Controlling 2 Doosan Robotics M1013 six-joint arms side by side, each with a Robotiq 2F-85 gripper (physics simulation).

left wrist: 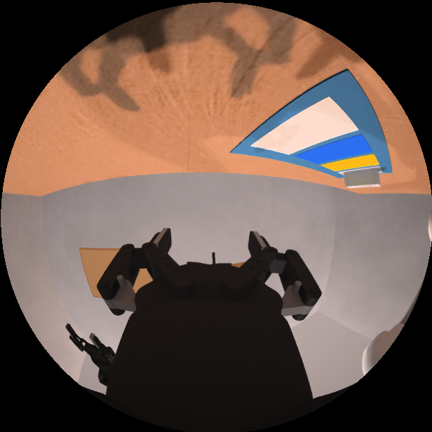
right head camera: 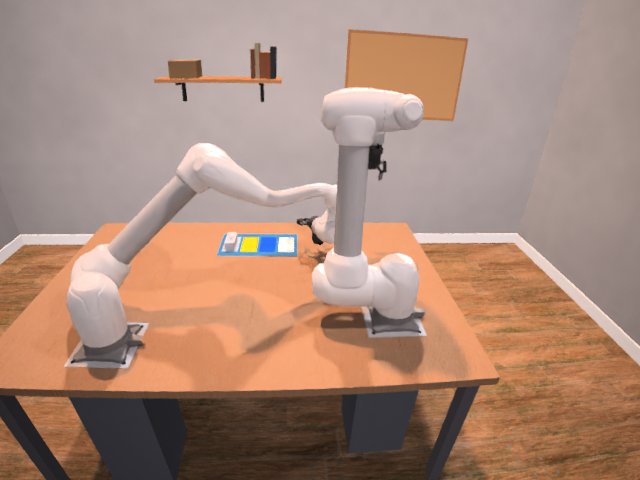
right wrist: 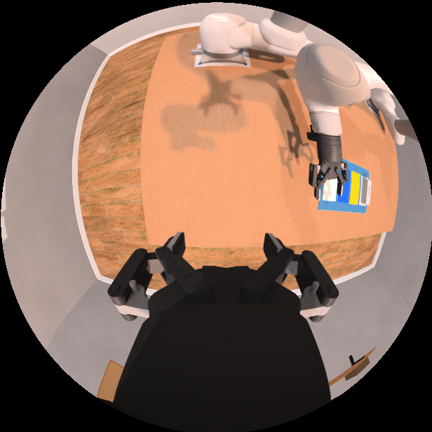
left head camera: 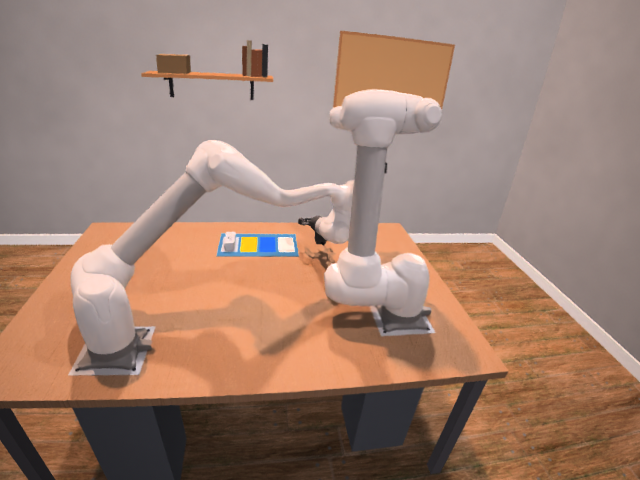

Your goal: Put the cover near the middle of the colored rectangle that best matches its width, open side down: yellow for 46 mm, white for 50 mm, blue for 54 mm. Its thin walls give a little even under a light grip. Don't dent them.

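The white box-shaped cover [left head camera: 229, 241] [right head camera: 231, 241] [left wrist: 362, 178] [right wrist: 368, 191] sits at the mat's left end in the head views, beside the yellow rectangle [left head camera: 248, 244] [right head camera: 249, 244] [left wrist: 356, 162] [right wrist: 355, 187]. The blue rectangle [left head camera: 267, 244] [right head camera: 267, 244] [left wrist: 340, 147] is between yellow and the white rectangle [left head camera: 285, 244] [right head camera: 285, 244] [left wrist: 310, 125]. Which side of the cover is open is unclear. My left gripper [left head camera: 301, 221] [right head camera: 299, 221] [left wrist: 209, 237] is open and empty, tilted, right of the mat. My right gripper [right head camera: 382, 173] [right wrist: 224, 240] is open and empty, high up.
The rectangles lie on a blue mat [left head camera: 258, 254] [right head camera: 258, 254] [left wrist: 345, 82] [right wrist: 342, 208] near the table's far edge. The left forearm [left head camera: 242, 173] reaches across above the table. The right arm's upright link [left head camera: 368, 201] hides part of the left wrist in the head views.
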